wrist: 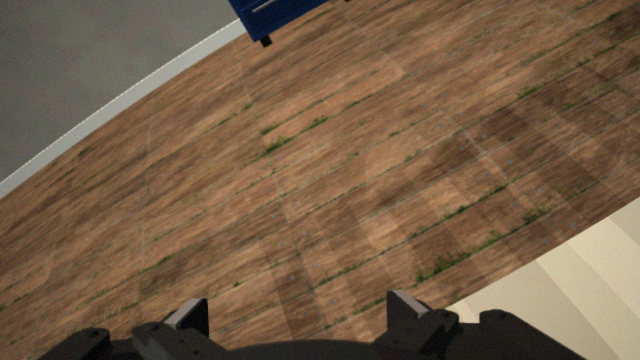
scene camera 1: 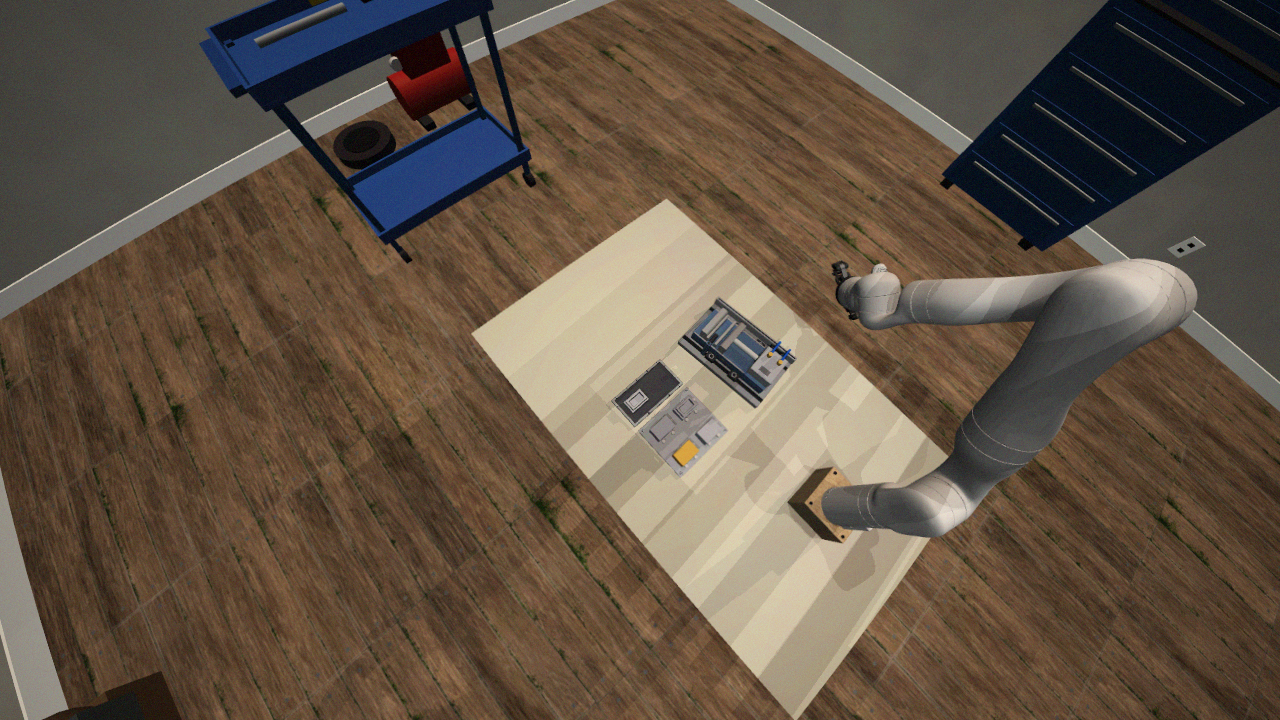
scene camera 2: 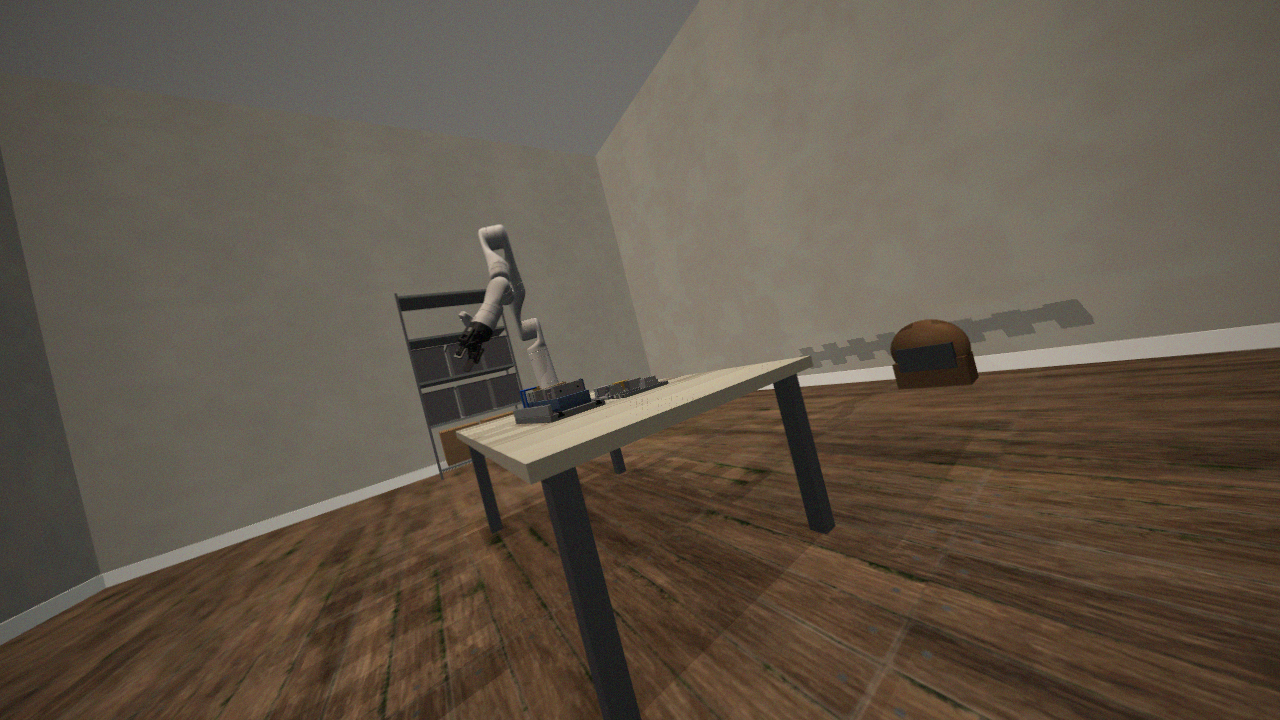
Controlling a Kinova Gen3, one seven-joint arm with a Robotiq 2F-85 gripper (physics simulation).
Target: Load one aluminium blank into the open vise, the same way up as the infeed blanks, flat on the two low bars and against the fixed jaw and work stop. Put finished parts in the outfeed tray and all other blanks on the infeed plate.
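Frame: origin at the arm's base, x ahead, y left, z up, level; millimetres.
Seen in the pictures: gripper, fingertip midpoint: (wrist: pixel 298 316) (scene camera 2: pixel 461 364); arm's base, origin of the base link: (scene camera 1: pixel 838 506) (scene camera 2: pixel 549 386).
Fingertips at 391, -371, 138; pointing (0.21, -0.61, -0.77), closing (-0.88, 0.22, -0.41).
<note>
Offsets run from my fingertips to a thing's top centre, as dx, dy, dz.
My gripper (scene camera 1: pixel 839 289) (scene camera 2: pixel 469 350) (wrist: pixel 298 316) is open and empty, high above the floor beyond the table's edge, beside the vise. The vise @(+75, +239, -136) (scene camera 1: pixel 736 351) (scene camera 2: pixel 556 404) is a blue and grey unit on the table; its jaws, low bars and work stop are too small to make out. The grey infeed plate @(+2, +520, -227) (scene camera 1: pixel 683 431) bears several grey blocks, among them one blank @(+44, +566, -191) (scene camera 1: pixel 662 428) and another @(-44, +474, -191) (scene camera 1: pixel 709 431), and an orange piece @(-46, +563, -191) (scene camera 1: pixel 686 452). The dark outfeed tray (scene camera 1: pixel 661 383) holds a light grey rectangular part @(+151, +570, -194) (scene camera 1: pixel 636 400). Vise, plate and tray do not show in the wrist view.
The table (scene camera 1: pixel 572 304) (scene camera 2: pixel 689 404) (wrist: pixel 595 280) carries the arm's wooden base block (scene camera 1: pixel 816 503). A blue cart (scene camera 1: pixel 438 179) and a blue drawer cabinet (scene camera 1: pixel 1074 134) (wrist: pixel 270 17) stand on the floor. A shelf rack (scene camera 2: pixel 411 358) stands behind the arm.
</note>
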